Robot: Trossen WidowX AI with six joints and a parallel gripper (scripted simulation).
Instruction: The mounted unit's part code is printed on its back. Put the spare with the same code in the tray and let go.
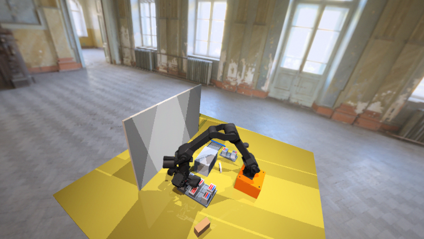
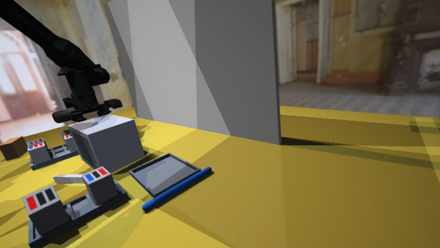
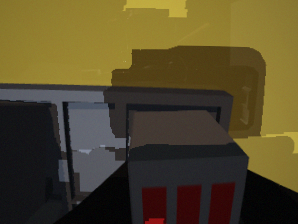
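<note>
The grey tray lies 50 mm ahead of my gripper tip, 410 mm to the right of it and 20 mm below it. The rest, counted from my gripper tip: grey mounted unit: 10 mm behind, 210 mm to the right, 30 mm above; then brown block: 220 mm behind, 120 mm to the left, 10 mm above; then spare: 20 mm above.
</note>
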